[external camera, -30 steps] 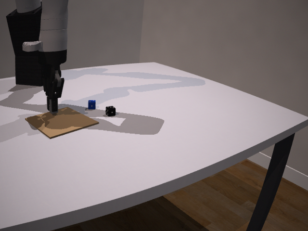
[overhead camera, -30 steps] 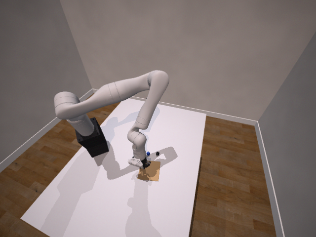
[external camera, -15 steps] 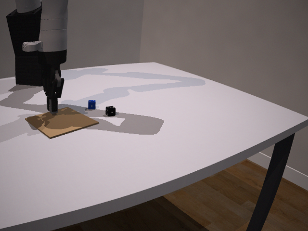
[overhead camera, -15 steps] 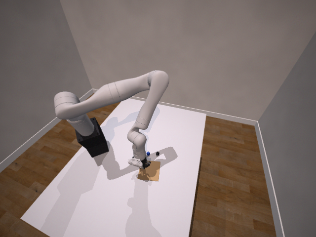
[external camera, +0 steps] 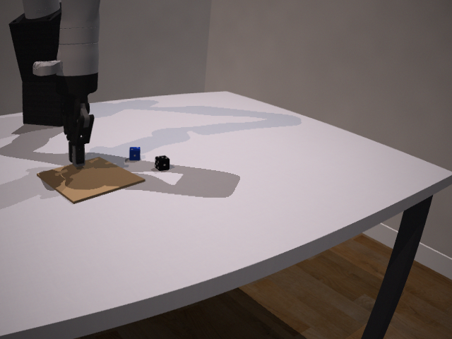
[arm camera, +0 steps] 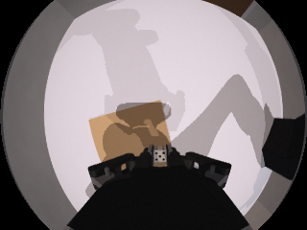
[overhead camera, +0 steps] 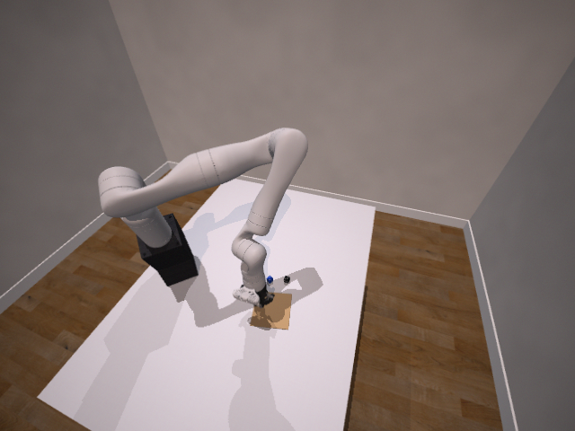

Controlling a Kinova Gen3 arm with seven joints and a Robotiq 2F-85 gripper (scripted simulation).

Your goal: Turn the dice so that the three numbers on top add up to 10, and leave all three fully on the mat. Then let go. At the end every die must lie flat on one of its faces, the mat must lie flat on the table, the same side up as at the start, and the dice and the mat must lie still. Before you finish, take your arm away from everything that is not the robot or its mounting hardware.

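The white die lies 1 cm below my hand. Also, from my hand: blue die: 12 cm to the left, 2 cm below; then tan mat: 5 cm ahead, 3 cm below; then black die: 6 cm ahead, 14 cm to the left, 2 cm below.
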